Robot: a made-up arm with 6 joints.
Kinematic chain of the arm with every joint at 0, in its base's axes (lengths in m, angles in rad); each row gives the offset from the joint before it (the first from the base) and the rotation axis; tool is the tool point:
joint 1: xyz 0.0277 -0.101 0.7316 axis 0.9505 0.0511 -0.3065
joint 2: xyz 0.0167 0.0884 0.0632 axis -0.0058 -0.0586 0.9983
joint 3: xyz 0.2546 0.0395 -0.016 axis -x
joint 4: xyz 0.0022 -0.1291 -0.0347 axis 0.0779 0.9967 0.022
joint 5: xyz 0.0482 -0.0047 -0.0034 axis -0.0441 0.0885 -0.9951
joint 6: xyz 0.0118 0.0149 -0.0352 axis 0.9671 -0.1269 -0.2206
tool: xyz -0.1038 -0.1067 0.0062
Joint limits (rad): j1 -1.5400..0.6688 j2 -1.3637..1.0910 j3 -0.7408..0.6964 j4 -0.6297..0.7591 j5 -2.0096..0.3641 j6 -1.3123..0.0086
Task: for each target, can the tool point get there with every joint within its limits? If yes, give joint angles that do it. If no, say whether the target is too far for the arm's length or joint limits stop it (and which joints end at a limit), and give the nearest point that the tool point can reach.
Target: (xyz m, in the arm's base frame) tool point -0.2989 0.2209 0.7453
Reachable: no: joint limits stop it (at a limit: joint 1, joint 2, joint 3, joint 4, joint 6) | nearest point -0.0555 0.0169 0.8966 | short by 0.352 m
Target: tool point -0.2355 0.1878 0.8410
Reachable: no: joint limits stop it (at a limit: joint 1, joint 2, joint 3, joint 4, joint 6) | nearest point -0.0632 0.0138 0.9061 | short by 0.253 m
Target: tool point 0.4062 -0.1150 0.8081
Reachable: yes | joints -0.2959 0.0635 -0.0103 0.1369 -1.3321 -0.9450
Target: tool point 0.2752 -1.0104 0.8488
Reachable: no: too far | nearest point 0.1597 -0.4710 0.7695 | short by 0.557 m
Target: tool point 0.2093 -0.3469 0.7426
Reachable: yes | joints 0.4297 -0.5261 0.2163 0.5062 -0.5689 -1.1914
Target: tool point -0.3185 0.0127 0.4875
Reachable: no: joint limits stop it (at a limit: joint 1, joint 2, joint 4, joint 6) | nearest point -0.1223 -0.1546 0.5318 | short by 0.262 m
